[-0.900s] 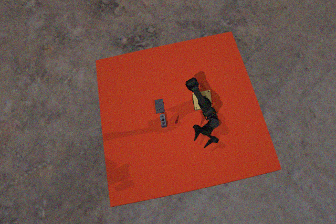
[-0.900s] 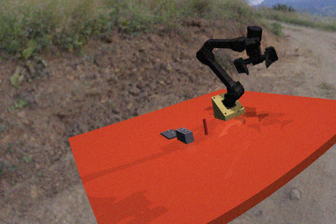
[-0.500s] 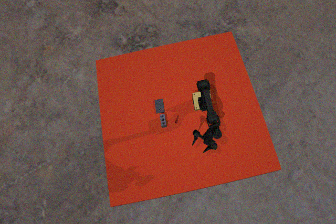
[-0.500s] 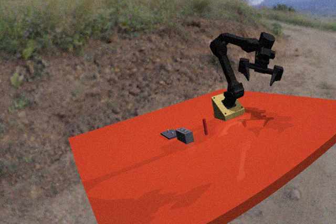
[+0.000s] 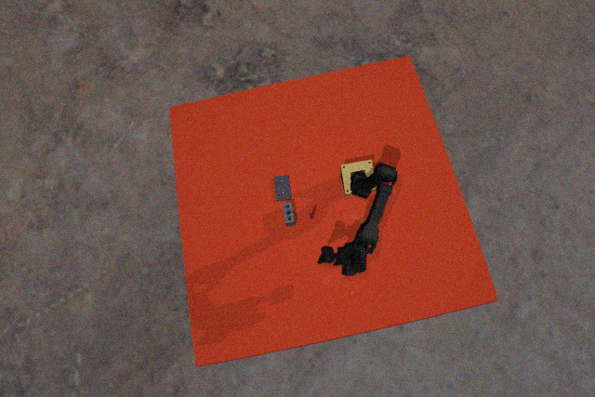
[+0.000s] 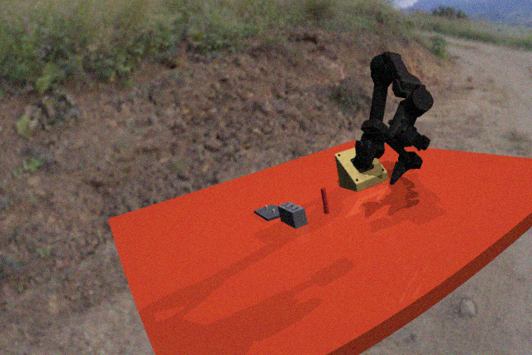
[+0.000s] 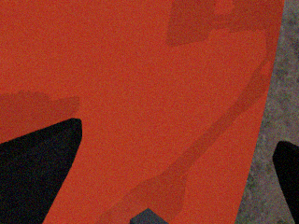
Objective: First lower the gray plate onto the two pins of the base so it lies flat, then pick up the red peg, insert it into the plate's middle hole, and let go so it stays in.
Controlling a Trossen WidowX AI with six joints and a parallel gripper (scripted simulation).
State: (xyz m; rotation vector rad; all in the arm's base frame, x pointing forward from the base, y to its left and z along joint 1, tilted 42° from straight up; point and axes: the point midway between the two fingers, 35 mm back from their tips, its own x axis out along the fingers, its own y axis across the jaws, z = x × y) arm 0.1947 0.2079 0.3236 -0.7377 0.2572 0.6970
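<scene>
The gray plate is 12 cm ahead of my gripper tip, 28 cm to the right of it and 11 cm below it. Round my gripper tip: red peg 2 cm ahead, 26 cm to the right, 11 cm below; base 13 cm ahead, 42 cm to the right, 14 cm below.
</scene>
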